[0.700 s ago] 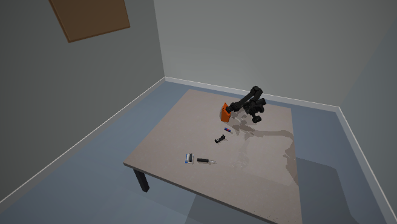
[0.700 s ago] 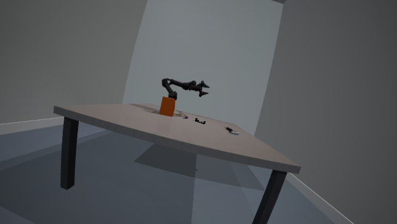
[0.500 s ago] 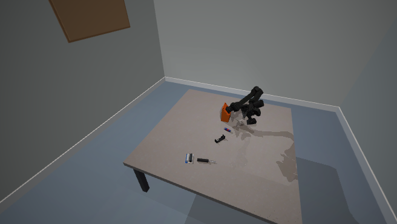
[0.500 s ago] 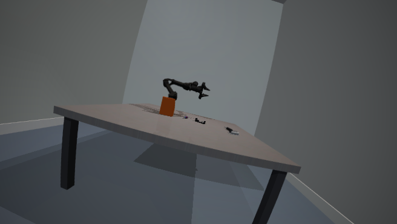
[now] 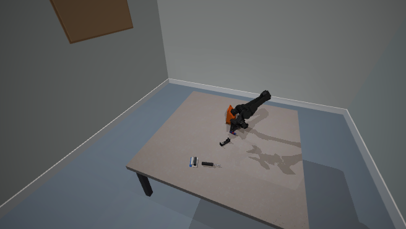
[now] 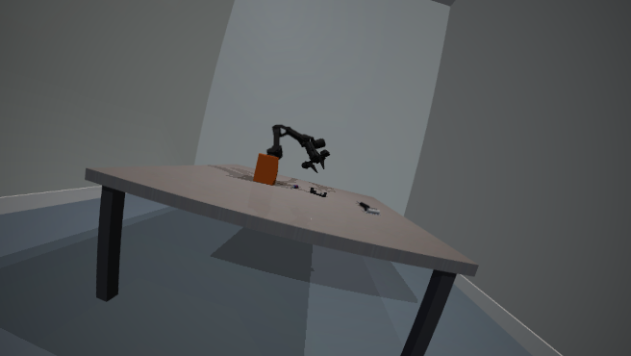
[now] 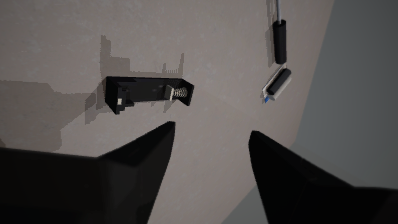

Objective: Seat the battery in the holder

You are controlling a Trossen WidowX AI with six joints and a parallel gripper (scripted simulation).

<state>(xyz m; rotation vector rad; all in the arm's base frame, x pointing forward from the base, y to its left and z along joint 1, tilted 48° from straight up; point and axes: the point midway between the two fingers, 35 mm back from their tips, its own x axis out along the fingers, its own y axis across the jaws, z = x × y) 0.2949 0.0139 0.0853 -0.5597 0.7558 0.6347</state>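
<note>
Right now my gripper tip is 130 mm past the battery, 130 mm above it and 10 mm to the left of it. The rest, counted from my gripper tip: screwdriver: 280 mm ahead, 130 mm below, 70 mm to the right.
</note>
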